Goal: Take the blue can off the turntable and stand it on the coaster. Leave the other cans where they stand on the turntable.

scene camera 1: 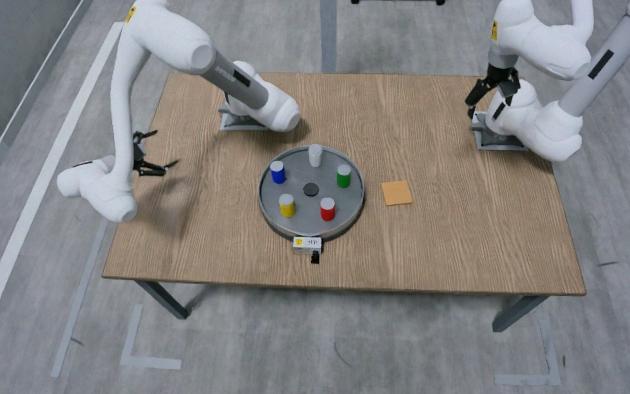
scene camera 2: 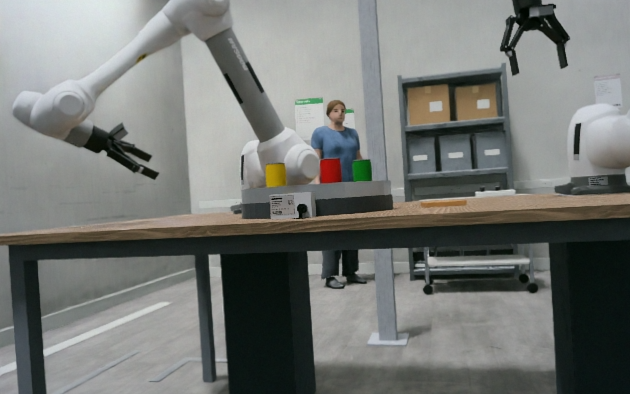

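The blue can stands on the back left of the round grey turntable; it is hidden in scene camera 2. The white can, green can, red can and yellow can also stand on it. The orange coaster lies flat on the table, right of the turntable. My left gripper is open and empty, high at the right. My right gripper is open and empty, well left of the turntable.
A small control box is at the turntable's front edge. Both arm bases stand at the back of the wooden table. Behind it are a person, a post and a shelf rack.
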